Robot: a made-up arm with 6 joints.
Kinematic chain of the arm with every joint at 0, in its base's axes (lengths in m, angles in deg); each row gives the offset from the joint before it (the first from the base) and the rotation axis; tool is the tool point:
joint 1: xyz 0 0 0.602 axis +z
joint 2: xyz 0.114 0 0 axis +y
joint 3: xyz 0 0 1.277 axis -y
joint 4: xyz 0 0 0.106 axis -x
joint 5: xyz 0.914 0 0 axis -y
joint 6: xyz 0.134 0 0 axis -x
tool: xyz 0 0 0
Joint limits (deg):
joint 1: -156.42..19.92
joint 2: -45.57..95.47
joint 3: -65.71..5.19
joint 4: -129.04..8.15
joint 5: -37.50..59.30
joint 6: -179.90..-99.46
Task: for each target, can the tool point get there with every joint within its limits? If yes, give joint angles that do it. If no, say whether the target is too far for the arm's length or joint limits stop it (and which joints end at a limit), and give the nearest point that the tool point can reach.
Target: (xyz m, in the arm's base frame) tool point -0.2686 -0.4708 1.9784
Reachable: yes | joints -120.46 -27.44 -17.81 -11.05 -16.06 -160.65
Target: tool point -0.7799 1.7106 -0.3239
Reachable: no: joint limits stop it (at a limit: joint 1, joint 2, joint 5) | nearest point -0.5365 -0.1085 -0.0244 | short by 1.860 m
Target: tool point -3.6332 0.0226 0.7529
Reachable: no: too far | nearest point -1.8054 -0.6899 0.6875 | short by 1.963 m
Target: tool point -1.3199 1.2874 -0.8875
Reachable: no: joint limits stop it (at a limit: joint 1, joint 2, joint 5) | nearest point -0.9073 -0.2704 -0.4022 | short by 1.683 m
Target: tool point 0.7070 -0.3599 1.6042
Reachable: yes | joints -20.14 -14.17 -35.09 -74.73 46.94 -154.68
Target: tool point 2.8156 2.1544 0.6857
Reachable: no: too far | nearest point 1.8013 0.7202 0.6488 | short by 1.757 m
